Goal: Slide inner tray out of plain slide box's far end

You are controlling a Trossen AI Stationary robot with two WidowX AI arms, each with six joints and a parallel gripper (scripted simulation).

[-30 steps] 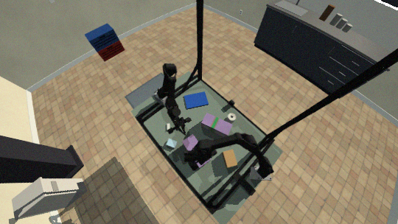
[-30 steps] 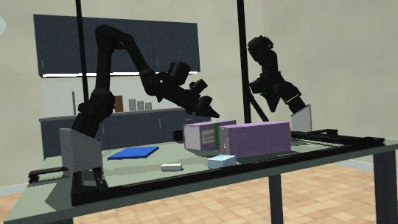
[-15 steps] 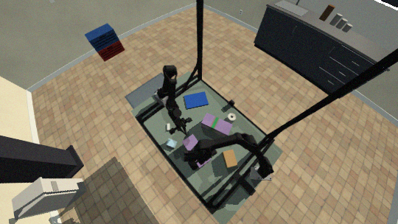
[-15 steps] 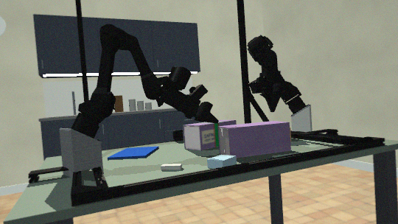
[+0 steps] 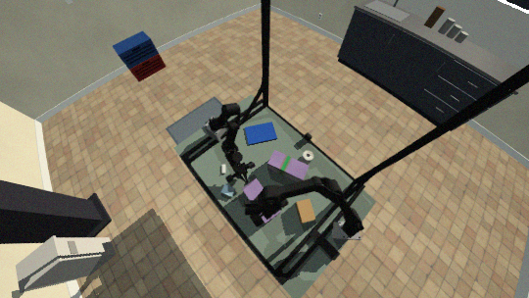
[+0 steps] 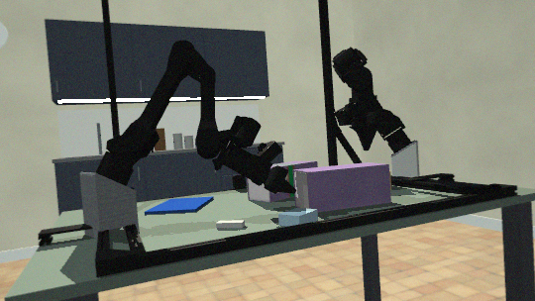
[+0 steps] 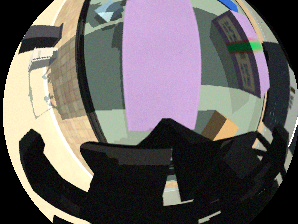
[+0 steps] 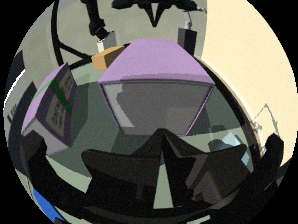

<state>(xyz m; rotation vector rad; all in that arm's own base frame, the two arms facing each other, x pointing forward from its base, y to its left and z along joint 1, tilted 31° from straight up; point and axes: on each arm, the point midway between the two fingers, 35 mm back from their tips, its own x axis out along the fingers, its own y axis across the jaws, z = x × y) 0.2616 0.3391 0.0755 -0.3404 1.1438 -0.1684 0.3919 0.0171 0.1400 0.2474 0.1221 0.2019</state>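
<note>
Right now my right hand is 110 mm short of the light blue block, 60 mm above it and 40 mm to the left of it. Round my right hand: blue mat: 340 mm behind, 160 mm to the right, 70 mm below; then tan pad: 390 mm to the left, 80 mm behind, 40 mm below; then small white block: 170 mm to the right, 60 mm below, 30 mm ahead.
</note>
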